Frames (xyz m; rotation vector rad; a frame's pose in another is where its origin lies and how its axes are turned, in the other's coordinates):
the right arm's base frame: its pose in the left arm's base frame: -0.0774 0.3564 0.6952 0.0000 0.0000 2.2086
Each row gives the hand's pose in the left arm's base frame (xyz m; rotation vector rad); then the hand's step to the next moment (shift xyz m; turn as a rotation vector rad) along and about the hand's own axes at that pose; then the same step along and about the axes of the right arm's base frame.
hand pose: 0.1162 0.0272 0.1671 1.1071 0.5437 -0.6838
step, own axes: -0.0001 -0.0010 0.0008 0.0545 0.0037 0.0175
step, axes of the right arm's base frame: -0.0004 0.0012 -0.0003 -0.0463 -0.0163 -0.0296
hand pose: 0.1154 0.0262 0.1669 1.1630 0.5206 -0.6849
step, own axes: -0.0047 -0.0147 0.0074 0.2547 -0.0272 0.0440
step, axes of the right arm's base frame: 0.0005 0.0167 -0.0039 -0.1765 -0.0648 -0.1794
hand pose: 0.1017 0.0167 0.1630 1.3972 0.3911 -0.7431
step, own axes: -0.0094 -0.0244 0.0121 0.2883 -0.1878 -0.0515
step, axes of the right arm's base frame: 0.0074 0.0260 -0.0100 -0.0685 -0.0611 -0.3356
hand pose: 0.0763 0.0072 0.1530 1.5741 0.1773 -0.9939
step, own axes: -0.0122 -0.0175 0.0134 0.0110 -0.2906 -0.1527
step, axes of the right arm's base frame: 0.0134 0.0210 -0.0038 0.2265 -0.0482 -0.2330
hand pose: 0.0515 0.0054 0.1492 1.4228 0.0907 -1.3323
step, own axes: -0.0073 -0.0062 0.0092 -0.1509 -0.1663 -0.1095
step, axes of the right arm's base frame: 0.0075 0.0102 0.0038 0.2416 -0.0582 -0.0251
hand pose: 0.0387 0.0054 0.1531 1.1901 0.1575 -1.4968
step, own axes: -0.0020 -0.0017 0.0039 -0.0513 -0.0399 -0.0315
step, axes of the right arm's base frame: 0.0018 0.0036 0.0025 0.0686 -0.0223 0.0024
